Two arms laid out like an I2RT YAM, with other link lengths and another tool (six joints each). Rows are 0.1 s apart.
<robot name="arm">
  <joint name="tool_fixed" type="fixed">
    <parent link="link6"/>
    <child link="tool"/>
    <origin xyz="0.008 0.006 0.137" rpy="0 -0.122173 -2.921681"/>
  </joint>
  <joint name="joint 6" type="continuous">
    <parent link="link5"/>
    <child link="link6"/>
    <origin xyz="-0.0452 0 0.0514" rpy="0 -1.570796 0"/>
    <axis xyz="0 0 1"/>
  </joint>
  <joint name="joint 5" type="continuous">
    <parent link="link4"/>
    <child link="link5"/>
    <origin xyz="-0.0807 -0.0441 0.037" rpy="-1.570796 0 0"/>
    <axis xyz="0 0 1"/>
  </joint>
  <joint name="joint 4" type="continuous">
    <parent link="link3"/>
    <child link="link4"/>
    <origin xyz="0.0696 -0.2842 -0.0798" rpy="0 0 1.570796"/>
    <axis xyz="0 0 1"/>
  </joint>
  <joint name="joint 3" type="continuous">
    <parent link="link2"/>
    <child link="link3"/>
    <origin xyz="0.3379 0 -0.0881" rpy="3.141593 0 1.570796"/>
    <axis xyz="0 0 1"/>
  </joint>
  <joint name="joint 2" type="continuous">
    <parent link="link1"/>
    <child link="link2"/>
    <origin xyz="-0.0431 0.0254 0.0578" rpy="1.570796 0 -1.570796"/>
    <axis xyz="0 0 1"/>
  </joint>
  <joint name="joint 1" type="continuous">
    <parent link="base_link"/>
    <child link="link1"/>
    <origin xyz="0 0 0.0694" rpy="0 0 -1.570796"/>
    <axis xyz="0 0 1"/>
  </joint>
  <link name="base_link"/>
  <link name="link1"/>
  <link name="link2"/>
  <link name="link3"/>
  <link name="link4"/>
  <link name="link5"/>
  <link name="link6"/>
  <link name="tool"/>
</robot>
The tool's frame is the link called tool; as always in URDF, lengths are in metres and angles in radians. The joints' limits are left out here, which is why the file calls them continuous.
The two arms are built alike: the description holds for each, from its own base.
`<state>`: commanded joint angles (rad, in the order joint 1, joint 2, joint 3, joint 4, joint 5, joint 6); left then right.
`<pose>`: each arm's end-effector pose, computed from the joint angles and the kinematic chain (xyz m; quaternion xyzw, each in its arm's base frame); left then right.
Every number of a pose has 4 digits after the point. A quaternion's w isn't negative.
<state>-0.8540 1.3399 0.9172 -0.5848 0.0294 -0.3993 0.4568 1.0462 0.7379 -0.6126 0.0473 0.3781</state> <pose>0.2338 -0.2762 0.1717 0.9177 -0.3303 0.1790 0.1296 0.2678 0.1291 0.1827 -0.9603 0.0656 -0.2289 0.1455</pose>
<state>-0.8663 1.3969 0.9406 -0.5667 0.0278 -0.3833 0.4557 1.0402 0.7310 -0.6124 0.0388 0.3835</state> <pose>0.2394 -0.2889 0.1640 0.9148 -0.3431 0.1733 0.1241 0.2656 0.1294 0.1813 -0.9602 0.0671 -0.2263 0.1496</pose>
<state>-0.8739 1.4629 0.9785 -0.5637 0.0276 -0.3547 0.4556 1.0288 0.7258 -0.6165 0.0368 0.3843</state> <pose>0.2467 -0.3015 0.1561 0.9112 -0.3599 0.1644 0.1148 0.2630 0.1285 0.1815 -0.9599 0.0671 -0.2266 0.1510</pose>
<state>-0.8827 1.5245 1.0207 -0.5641 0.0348 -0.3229 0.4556 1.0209 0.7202 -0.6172 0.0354 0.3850</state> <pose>0.2526 -0.3157 0.1500 0.9053 -0.3794 0.1562 0.1096 0.2612 0.1279 0.1810 -0.9596 0.0671 -0.2269 0.1521</pose>
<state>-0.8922 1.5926 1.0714 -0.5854 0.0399 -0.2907 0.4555 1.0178 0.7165 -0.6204 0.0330 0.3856</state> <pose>0.2569 -0.3281 0.1413 0.9005 -0.3995 0.1401 0.0995 0.2594 0.1275 0.1798 -0.9601 0.0671 -0.2247 0.1522</pose>
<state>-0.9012 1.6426 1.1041 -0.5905 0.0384 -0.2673 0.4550 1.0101 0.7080 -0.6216 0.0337 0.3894</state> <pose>0.2605 -0.3380 0.1335 0.8959 -0.4141 0.1319 0.0916 0.2572 0.1261 0.1779 -0.9602 0.0693 -0.2238 0.1520</pose>
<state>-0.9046 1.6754 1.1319 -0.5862 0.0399 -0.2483 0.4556 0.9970 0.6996 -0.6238 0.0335 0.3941</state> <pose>0.2658 -0.3472 0.1311 0.8913 -0.4241 0.1324 0.0900 0.2543 0.1250 0.1773 -0.9597 0.0711 -0.2244 0.1536</pose>
